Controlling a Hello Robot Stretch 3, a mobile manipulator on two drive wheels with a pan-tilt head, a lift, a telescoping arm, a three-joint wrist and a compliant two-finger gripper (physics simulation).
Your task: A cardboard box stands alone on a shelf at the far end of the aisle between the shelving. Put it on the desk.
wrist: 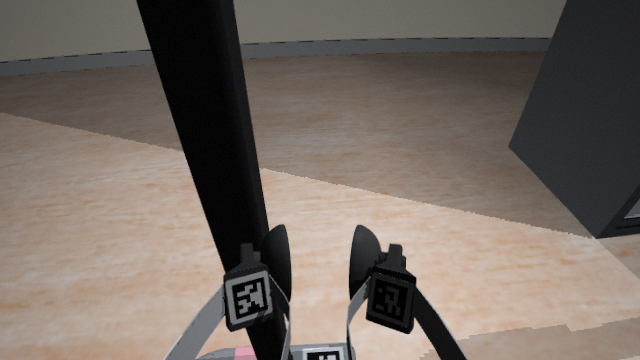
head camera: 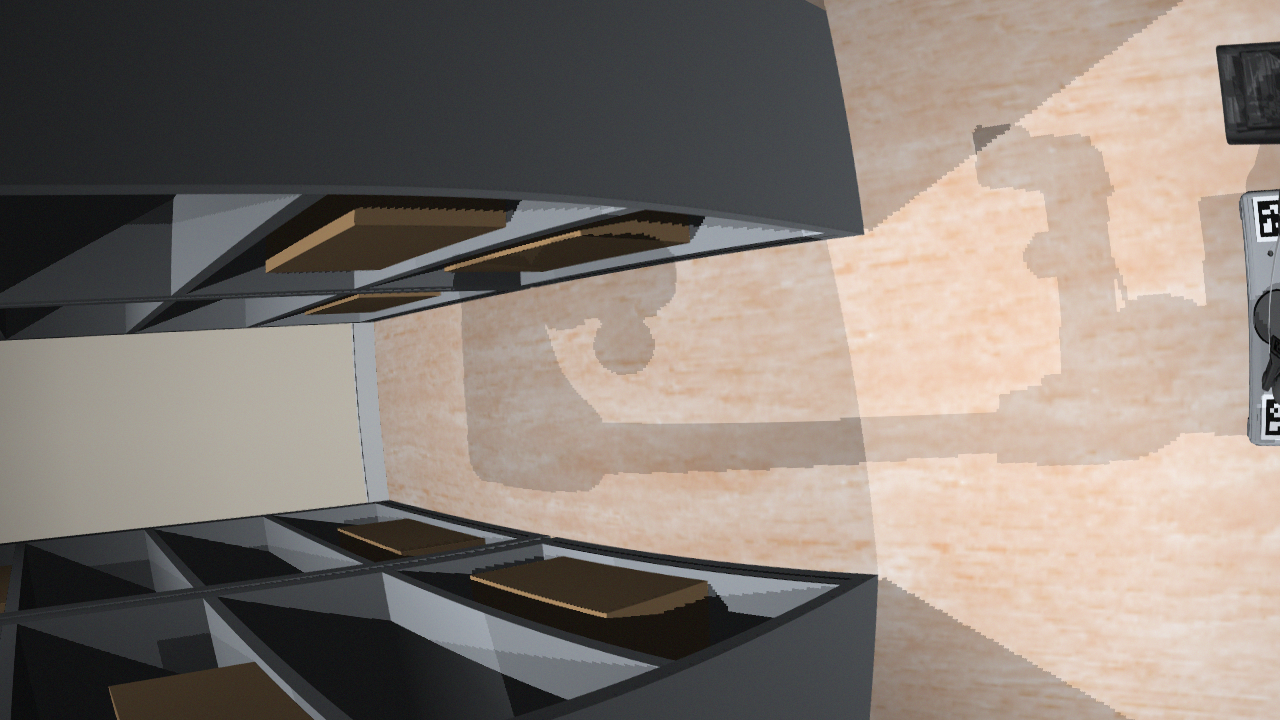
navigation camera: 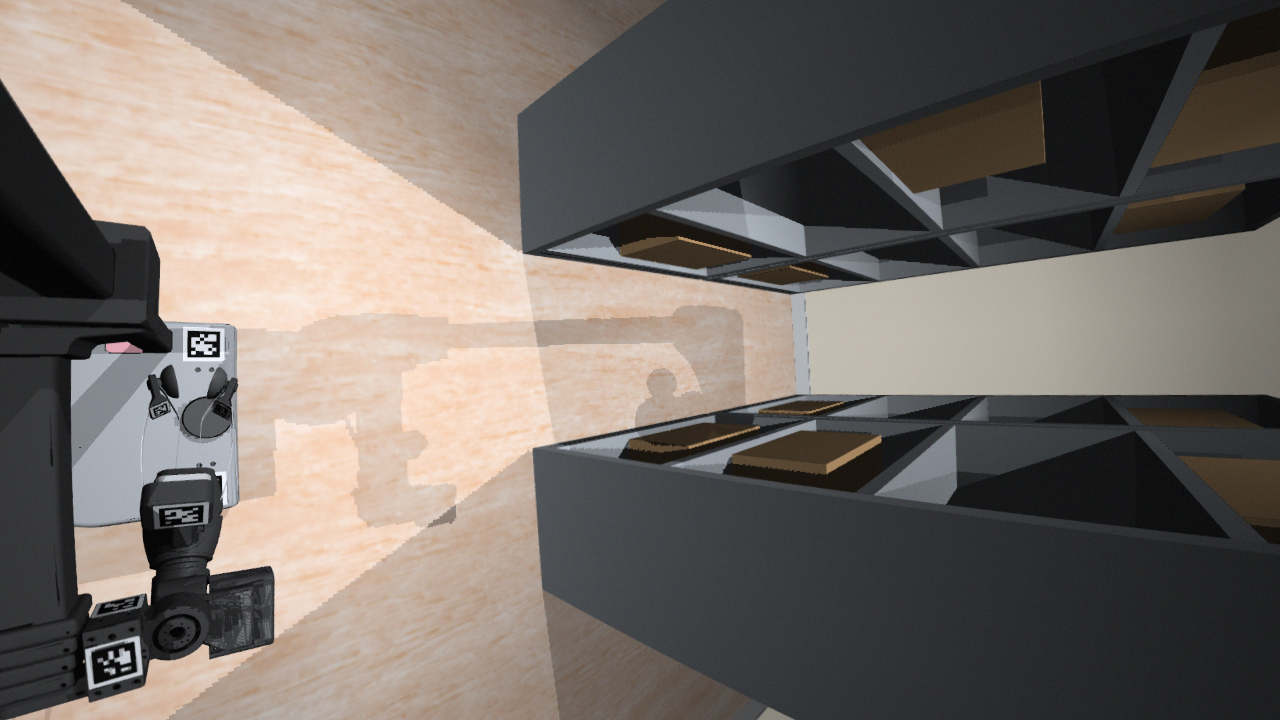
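Pixels of known places: gripper, fingertip midpoint: (navigation camera: 195,368); robot's base at its link origin: (head camera: 1276,317).
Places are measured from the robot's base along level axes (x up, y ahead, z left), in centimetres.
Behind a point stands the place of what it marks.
Dark shelving (head camera: 537,98) (navigation camera: 716,98) with open compartments lines one side of the aisle. A second row (head camera: 796,653) (navigation camera: 805,582) faces it. Brown cardboard boxes lie in both rows; a nearer one (head camera: 590,586) {x 23.1, y 129.1, z 48.6 cm} and a farther one (head camera: 407,535) {x 22.3, y 208.0, z 51.6 cm} show in the head view. Another far box (navigation camera: 799,407) {x 23.4, y 217.1, z -13.1 cm} shows in the navigation view. I cannot tell which box is the one standing alone. The desk does not show. My gripper (navigation camera: 194,385) {x 50.2, y -0.7, z 7.7 cm} (wrist: 321,249) {x 50.2, y -0.7, z 7.7 cm} is open and empty, above my own base and well short of the shelving.
The wooden floor (head camera: 939,358) {x 0.0, y 64.6, z 5.4 cm} (navigation camera: 465,385) {x 0.0, y 57.4, z 3.9 cm} runs into the aisle, with my shadow on it. A pale wall (head camera: 179,429) {x 80.3, y 264.2, z 21.7 cm} (navigation camera: 1029,344) {x 116.4, y 264.5, z 13.9 cm} closes its far end. My base (navigation camera: 116,474) {x 16.0, y -12.1, z -8.6 cm} is below the gripper. A shelving end panel (wrist: 580,125) stands at the right of the wrist view.
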